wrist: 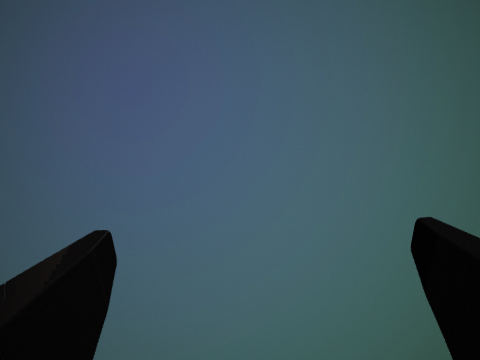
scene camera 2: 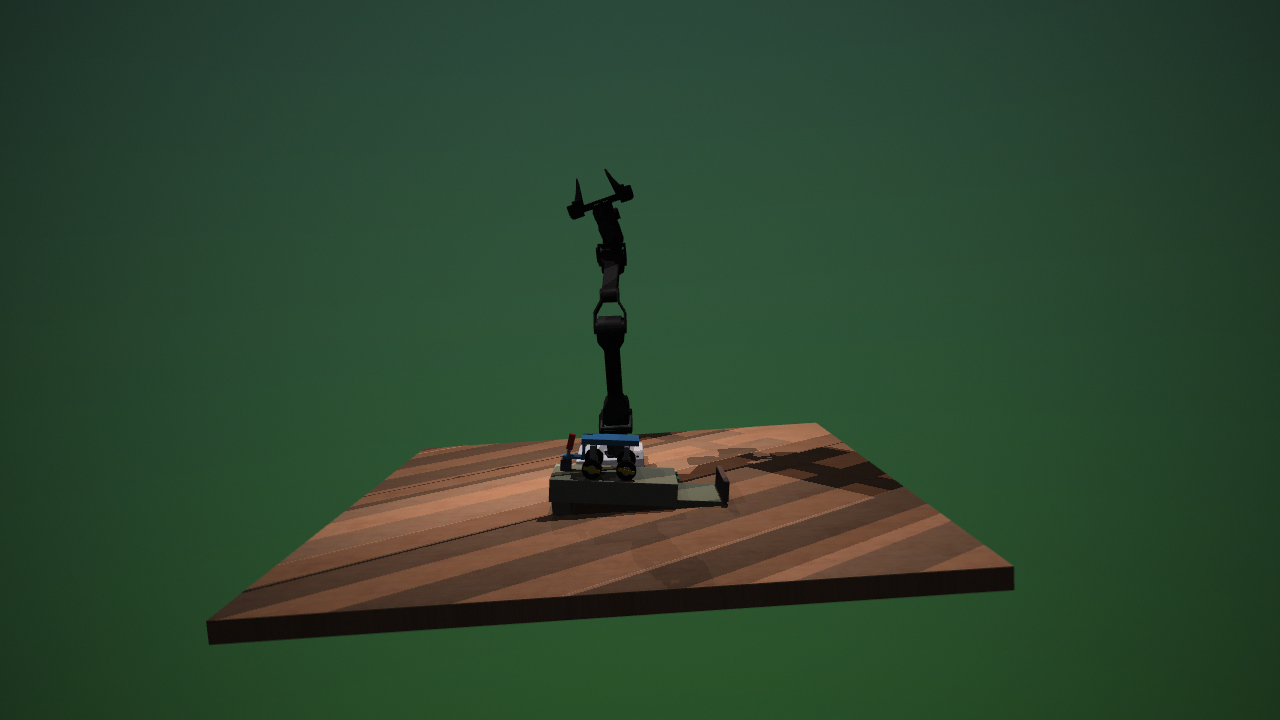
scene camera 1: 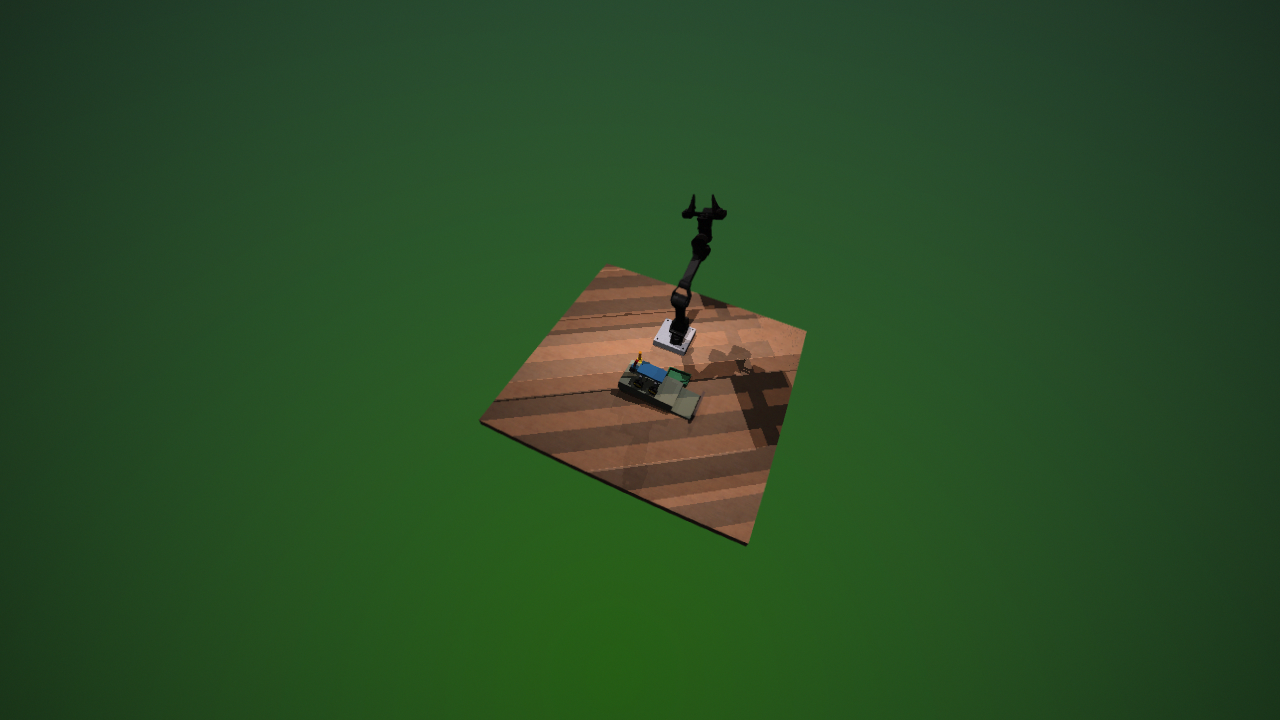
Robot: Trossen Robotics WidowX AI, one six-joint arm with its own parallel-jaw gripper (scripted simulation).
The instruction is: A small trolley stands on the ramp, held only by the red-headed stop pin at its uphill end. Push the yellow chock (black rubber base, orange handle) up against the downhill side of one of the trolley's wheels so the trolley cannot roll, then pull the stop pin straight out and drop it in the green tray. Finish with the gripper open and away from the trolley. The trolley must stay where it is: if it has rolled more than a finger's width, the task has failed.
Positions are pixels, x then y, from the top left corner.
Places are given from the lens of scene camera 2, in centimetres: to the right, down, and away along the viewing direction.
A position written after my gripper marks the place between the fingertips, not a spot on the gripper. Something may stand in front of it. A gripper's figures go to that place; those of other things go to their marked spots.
my gripper (scene camera 2: 590, 174): -14, -52, 213
trolley (scene camera 2: 591, 469): -11, 24, 166
ramp (scene camera 2: 652, 486): 3, 28, 165
